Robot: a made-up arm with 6 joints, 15 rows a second.
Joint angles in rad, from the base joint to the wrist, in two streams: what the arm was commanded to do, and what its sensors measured. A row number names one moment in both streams.
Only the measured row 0 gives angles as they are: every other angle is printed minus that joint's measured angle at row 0.
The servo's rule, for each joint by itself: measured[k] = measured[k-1] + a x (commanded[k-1-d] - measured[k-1]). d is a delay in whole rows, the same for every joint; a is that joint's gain. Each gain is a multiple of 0.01, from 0.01 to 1. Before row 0 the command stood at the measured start. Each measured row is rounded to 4 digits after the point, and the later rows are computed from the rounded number. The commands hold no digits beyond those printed.
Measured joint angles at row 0:
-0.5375, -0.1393, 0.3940, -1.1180, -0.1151, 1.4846
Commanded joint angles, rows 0 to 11:
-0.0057, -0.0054, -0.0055, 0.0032, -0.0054, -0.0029
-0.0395, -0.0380, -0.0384, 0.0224, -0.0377, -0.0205
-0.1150, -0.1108, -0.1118, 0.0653, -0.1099, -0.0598
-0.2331, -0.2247, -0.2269, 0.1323, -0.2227, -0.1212
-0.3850, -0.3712, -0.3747, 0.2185, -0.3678, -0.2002
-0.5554, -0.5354, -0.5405, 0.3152, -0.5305, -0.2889
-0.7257, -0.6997, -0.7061, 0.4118, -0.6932, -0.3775
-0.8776, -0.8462, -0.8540, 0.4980, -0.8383, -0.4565
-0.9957, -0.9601, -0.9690, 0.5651, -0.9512, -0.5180
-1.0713, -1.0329, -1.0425, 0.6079, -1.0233, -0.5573
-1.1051, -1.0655, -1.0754, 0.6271, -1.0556, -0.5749
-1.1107, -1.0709, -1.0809, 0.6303, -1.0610, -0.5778
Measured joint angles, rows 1 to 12:
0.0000, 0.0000, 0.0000, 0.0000, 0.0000, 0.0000
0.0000, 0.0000, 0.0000, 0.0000, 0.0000, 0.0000
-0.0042, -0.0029, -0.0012, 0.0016, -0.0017, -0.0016
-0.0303, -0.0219, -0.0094, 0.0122, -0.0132, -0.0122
-0.0930, -0.0699, -0.0319, 0.0393, -0.0441, -0.0389
-0.1967, -0.1535, -0.0748, 0.0867, -0.1013, -0.0850
-0.3360, -0.2711, -0.1408, 0.1539, -0.1866, -0.1495
-0.4984, -0.4138, -0.2287, 0.2362, -0.2966, -0.2276
-0.6666, -0.5682, -0.3337, 0.3258, -0.4235, -0.3115
-0.8227, -0.7183, -0.4482, 0.4136, -0.5562, -0.3927
-0.9507, -0.8489, -0.5628, 0.4909, -0.6826, -0.4629
-1.0399, -0.9483, -0.6683, 0.5506, -0.7916, -0.5158
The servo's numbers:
d 2
a 0.74 0.54 0.22 0.51 0.32 0.56

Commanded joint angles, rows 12 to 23:
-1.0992, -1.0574, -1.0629, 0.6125, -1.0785, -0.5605
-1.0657, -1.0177, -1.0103, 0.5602, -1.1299, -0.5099
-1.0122, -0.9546, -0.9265, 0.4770, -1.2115, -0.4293
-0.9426, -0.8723, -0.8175, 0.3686, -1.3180, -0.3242
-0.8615, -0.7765, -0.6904, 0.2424, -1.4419, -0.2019
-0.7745, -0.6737, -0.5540, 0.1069, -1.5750, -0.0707
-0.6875, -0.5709, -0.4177, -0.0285, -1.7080, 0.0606
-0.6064, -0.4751, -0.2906, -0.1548, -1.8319, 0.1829
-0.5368, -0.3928, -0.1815, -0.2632, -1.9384, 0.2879
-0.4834, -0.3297, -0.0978, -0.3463, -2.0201, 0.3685
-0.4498, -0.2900, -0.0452, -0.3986, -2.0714, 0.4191
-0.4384, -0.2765, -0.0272, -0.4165, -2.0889, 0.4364
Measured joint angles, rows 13 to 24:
-1.0881, -1.0116, -0.7579, 0.5896, -0.8761, -0.5489
-1.1048, -1.0436, -0.8290, 0.6104, -0.9353, -0.5651
-1.1007, -1.0511, -0.8805, 0.6115, -0.9811, -0.5625
-1.0748, -1.0331, -0.9091, 0.5853, -1.0287, -0.5330
-1.0285, -0.9907, -0.9129, 0.5301, -1.0872, -0.4749
-0.9649, -0.9268, -0.8919, 0.4477, -1.1611, -0.3905
-0.8884, -0.8456, -0.8476, 0.3430, -1.2510, -0.2849
-0.8041, -0.7528, -0.7830, 0.2226, -1.3547, -0.1649
-0.7178, -0.6546, -0.7026, 0.0945, -1.4678, -0.0386
-0.6354, -0.5577, -0.6120, -0.0326, -1.5843, 0.0854
-0.5624, -0.4687, -0.5173, -0.1502, -1.6976, 0.1988
-0.5039, -0.3936, -0.4250, -0.2502, -1.8008, 0.2938

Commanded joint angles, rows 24 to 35:
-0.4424, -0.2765, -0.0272, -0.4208, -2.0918, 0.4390
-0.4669, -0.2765, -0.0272, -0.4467, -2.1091, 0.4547
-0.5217, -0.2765, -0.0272, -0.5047, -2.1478, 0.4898
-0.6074, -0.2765, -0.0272, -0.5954, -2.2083, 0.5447
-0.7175, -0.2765, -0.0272, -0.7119, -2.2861, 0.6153
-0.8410, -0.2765, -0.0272, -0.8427, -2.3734, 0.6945
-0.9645, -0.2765, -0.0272, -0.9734, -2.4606, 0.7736
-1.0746, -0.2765, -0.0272, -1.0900, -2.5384, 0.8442
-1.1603, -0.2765, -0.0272, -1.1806, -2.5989, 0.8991
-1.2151, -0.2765, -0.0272, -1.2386, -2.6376, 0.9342
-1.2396, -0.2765, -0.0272, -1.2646, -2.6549, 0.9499
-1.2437, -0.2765, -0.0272, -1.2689, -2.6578, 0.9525
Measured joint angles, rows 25 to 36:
-0.4639, -0.3377, -0.3414, -0.3259, -1.8874, 0.3640
-0.4450, -0.3047, -0.2723, -0.3721, -1.9519, 0.4045
-0.4431, -0.2895, -0.2184, -0.3969, -1.9967, 0.4238
-0.4607, -0.2825, -0.1763, -0.4223, -2.0327, 0.4411
-0.5058, -0.2793, -0.1435, -0.4643, -2.0695, 0.4684
-0.5810, -0.2778, -0.1179, -0.5312, -2.1139, 0.5111
-0.6820, -0.2771, -0.0979, -0.6234, -2.1690, 0.5695
-0.7997, -0.2768, -0.0823, -0.7352, -2.2344, 0.6395
-0.9217, -0.2766, -0.0702, -0.8567, -2.3068, 0.7146
-1.0348, -0.2765, -0.0607, -0.9757, -2.3809, 0.7872
-1.1277, -0.2765, -0.0533, -1.0802, -2.4507, 0.8499
-1.1924, -0.2765, -0.0476, -1.1610, -2.5105, 0.8971

